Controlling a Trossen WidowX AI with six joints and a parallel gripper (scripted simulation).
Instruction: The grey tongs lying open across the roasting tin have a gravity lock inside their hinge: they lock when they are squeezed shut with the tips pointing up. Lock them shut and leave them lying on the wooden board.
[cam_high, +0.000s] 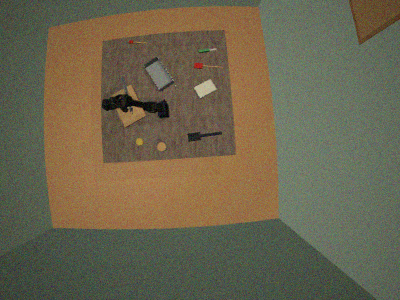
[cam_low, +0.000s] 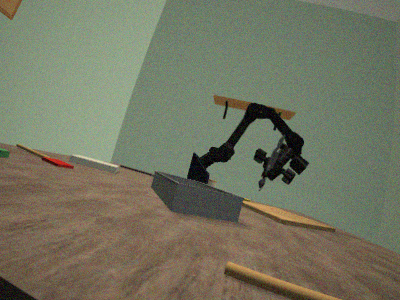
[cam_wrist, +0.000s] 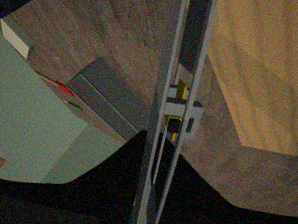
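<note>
Right now the wooden board is 2 cm behind my gripper tip, 10 cm to the left of it and 13 cm below it. Also, from my gripper tip: grey roasting tin 25 cm ahead, 24 cm to the right, 11 cm below; then yellow disc 38 cm behind, 1 cm to the left, 13 cm below; then white block 5 cm ahead, 66 cm to the right, 12 cm below.
</note>
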